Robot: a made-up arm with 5 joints. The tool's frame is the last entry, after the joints.
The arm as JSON. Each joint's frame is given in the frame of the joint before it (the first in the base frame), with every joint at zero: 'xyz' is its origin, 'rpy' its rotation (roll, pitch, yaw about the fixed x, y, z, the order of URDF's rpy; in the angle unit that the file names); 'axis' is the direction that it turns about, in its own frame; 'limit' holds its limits. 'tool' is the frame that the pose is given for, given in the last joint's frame.
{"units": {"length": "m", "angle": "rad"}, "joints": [
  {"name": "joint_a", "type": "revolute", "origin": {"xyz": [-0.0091, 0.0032, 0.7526], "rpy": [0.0, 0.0, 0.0]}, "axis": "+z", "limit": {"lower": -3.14, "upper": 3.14}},
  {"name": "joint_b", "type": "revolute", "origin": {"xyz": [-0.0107, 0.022, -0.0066], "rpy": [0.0, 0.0, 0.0]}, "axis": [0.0, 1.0, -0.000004], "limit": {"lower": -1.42, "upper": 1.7}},
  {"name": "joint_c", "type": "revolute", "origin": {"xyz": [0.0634, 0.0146, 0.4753], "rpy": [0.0, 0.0, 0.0]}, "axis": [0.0, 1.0, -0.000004], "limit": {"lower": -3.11, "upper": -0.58}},
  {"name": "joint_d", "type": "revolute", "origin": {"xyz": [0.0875, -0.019, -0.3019], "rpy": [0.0, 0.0, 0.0]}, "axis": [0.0, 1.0, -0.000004], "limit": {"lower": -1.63, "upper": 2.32}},
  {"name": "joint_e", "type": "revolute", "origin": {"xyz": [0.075, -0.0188, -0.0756], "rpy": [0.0, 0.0, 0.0]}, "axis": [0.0, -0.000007, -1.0], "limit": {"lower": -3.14, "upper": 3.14}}
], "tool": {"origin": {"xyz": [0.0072, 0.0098, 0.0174], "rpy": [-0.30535, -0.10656, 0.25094]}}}
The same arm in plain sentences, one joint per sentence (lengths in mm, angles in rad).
The arm has five revolute joints in a row. What follows holds with every joint at zero, and every direction is one of the base frame's. Joint 1 sits 9.1 mm along -x and 3.2 mm along +y and 752.6 mm along +z from the base frame's origin and turns about +z, from -3.14 to 3.14 rad. Joint 2 sits 10.7 mm along -x and 22 mm along +y and 6.6 mm along -z from joint 1 and turns about +y, from -1.42 to 1.7 rad. Joint 3 sits 63.4 mm along +x and 14.6 mm along +y and 475.3 mm along +z from joint 2 and turns about +y, from -3.11 to -0.58 rad. Joint 4 sits 87.5 mm along +x and 19 mm along -y and 301.9 mm along -z from joint 3 and turns about +y, from -1.63 to 2.32 rad. Joint 5 sits 75 mm along +x and 18.8 mm along -y and 75.6 mm along -z from joint 4 and turns about -z, from -3.14 to 3.14 rad. The tool frame, which is the frame that the pose is given for, sits 7.2 mm along +x and 9.8 mm along +y and 17.4 mm along +z from joint 5; its axes are the base frame's turned by roll -0.3054, pitch -0.1066 and yaw 0.2509 rad (as in URDF: about the fixed x, then y, then z).
